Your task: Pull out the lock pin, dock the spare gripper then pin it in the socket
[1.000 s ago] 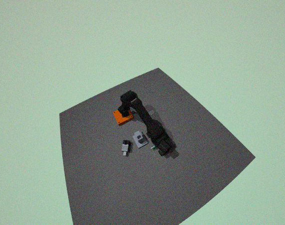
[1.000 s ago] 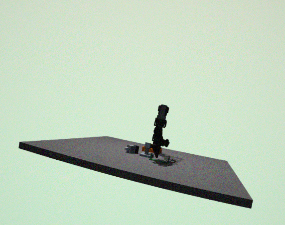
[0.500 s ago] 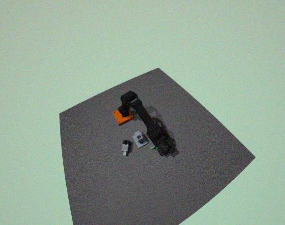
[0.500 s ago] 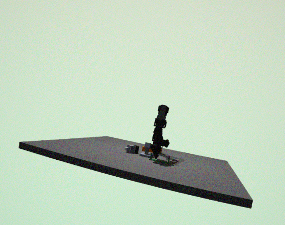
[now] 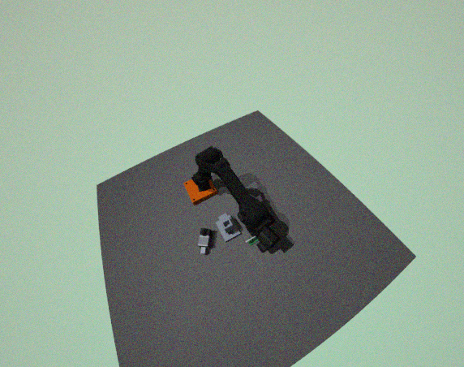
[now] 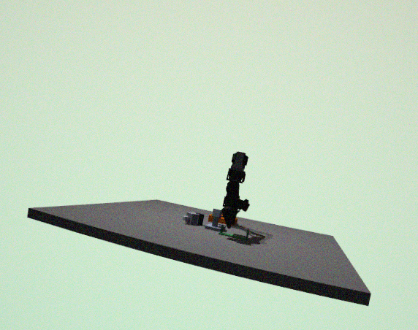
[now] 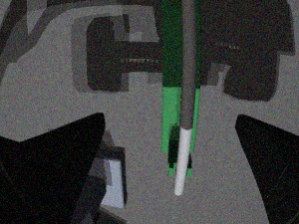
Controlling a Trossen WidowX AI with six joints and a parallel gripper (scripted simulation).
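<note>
My gripper tip is now 20 mm to the right of the green rest and 20 mm above it. Also, from my gripper tip: grey mount: 110 mm to the right, 70 mm behind, 10 mm above; spare gripper: 230 mm to the right, 40 mm behind, 10 mm below.
</note>
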